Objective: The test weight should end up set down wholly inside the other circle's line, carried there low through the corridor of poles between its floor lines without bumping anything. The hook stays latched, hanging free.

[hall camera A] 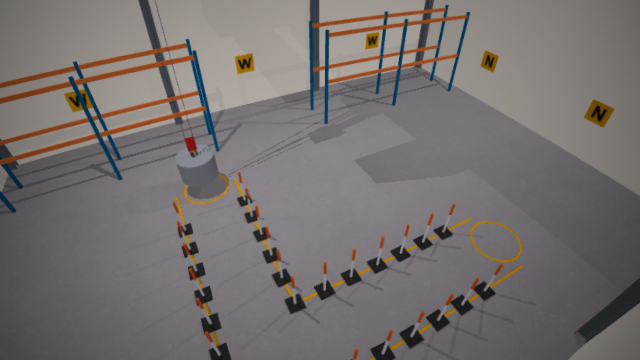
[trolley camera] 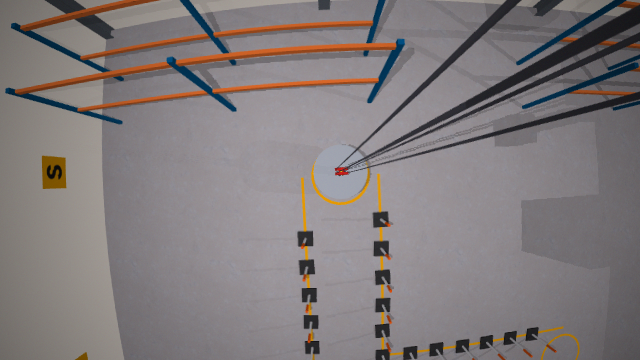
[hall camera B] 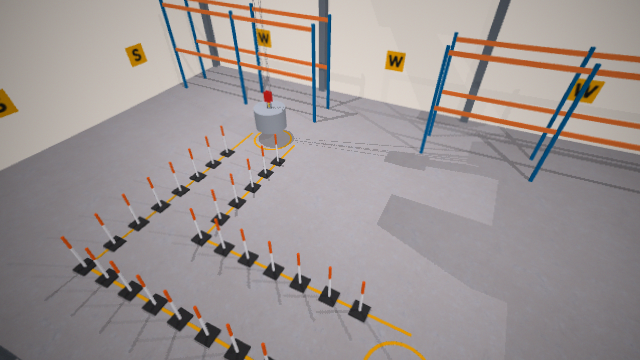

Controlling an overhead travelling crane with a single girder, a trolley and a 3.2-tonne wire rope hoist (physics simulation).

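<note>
The test weight (hall camera A: 197,169) (hall camera B: 270,119) (trolley camera: 340,185), a grey cylinder, hangs upright off the floor, its shadow inside the near-rack circle's line (hall camera A: 204,203) (hall camera B: 255,141) (trolley camera: 340,203). My hook (hall camera A: 193,152) (hall camera B: 269,105) (trolley camera: 341,171), under the red block, is at the weight's top and shut on it; the latch is too small to see. The other circle (hall camera A: 521,245) (hall camera B: 392,343) (trolley camera: 565,335) lies at the corridor's far end. The corridor's floor lines (hall camera A: 181,211) (hall camera B: 245,140) (trolley camera: 303,200) start beside the weight and bend once; poles with black bases stand along them.
The nearest corridor poles are an orange-and-white pole (hall camera A: 240,178) (hall camera B: 276,148) on one side and another pole (hall camera A: 176,207) (hall camera B: 223,137) on the other. A blue-and-orange rack (hall camera A: 214,135) (hall camera B: 314,75) (trolley camera: 385,72) stands behind the weight. A second rack (hall camera A: 326,80) (hall camera B: 435,100) stands along the W wall.
</note>
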